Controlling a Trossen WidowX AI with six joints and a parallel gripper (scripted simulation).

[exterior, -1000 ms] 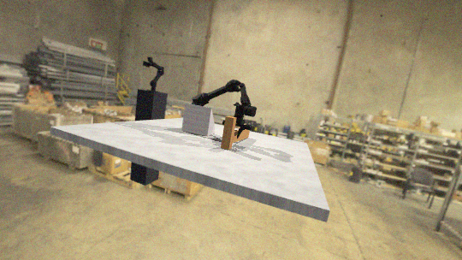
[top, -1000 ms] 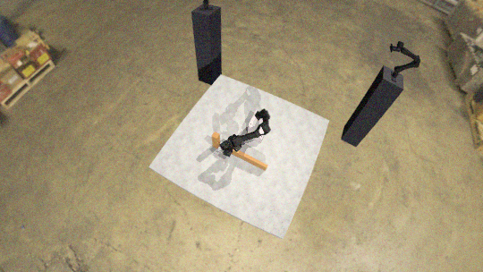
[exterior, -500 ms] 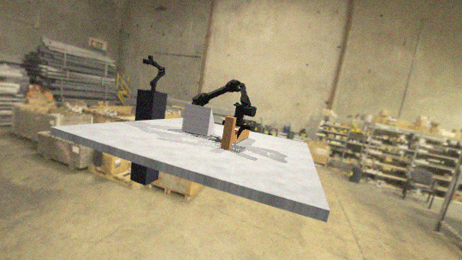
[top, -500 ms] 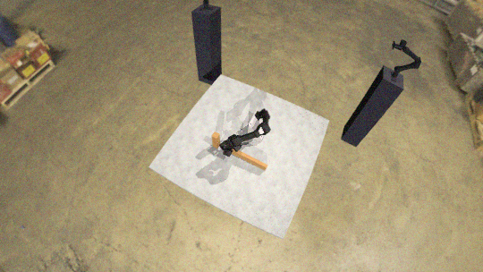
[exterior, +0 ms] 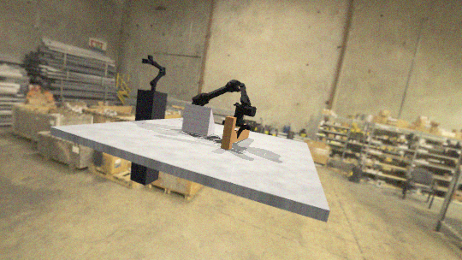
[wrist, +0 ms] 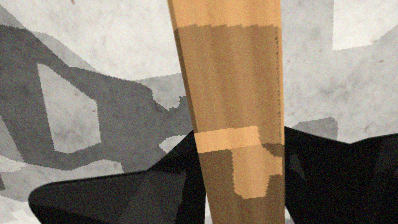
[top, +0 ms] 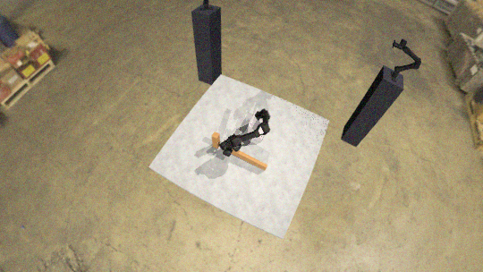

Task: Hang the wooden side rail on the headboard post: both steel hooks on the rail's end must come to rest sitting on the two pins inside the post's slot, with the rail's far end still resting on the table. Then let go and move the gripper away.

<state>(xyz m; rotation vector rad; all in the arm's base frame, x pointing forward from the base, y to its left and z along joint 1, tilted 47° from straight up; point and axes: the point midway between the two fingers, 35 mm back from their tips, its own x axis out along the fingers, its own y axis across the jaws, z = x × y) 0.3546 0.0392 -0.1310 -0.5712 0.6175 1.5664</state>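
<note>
Right now the wooden headboard post is 150 mm to the right of my gripper tip and 40 mm above it.
</note>
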